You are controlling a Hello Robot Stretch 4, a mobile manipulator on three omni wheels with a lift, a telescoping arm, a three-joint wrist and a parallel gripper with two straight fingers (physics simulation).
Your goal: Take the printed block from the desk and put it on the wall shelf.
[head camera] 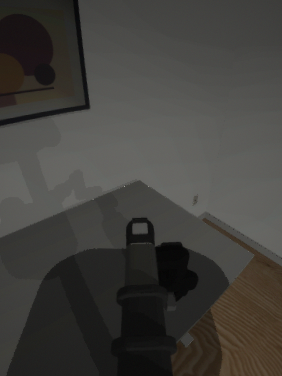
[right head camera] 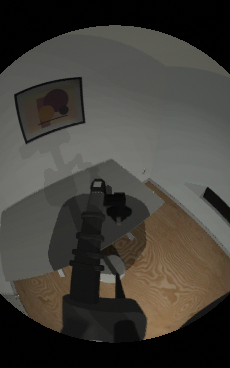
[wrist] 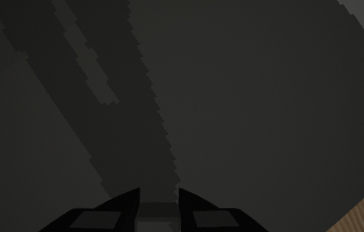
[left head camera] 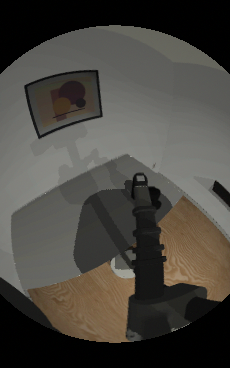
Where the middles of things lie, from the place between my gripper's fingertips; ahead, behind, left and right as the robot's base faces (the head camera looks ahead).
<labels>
Right now the framed picture (left head camera: 59, 100) is 470 mm ahead of my hand, 530 mm to the left of it and 690 mm above it.
</labels>
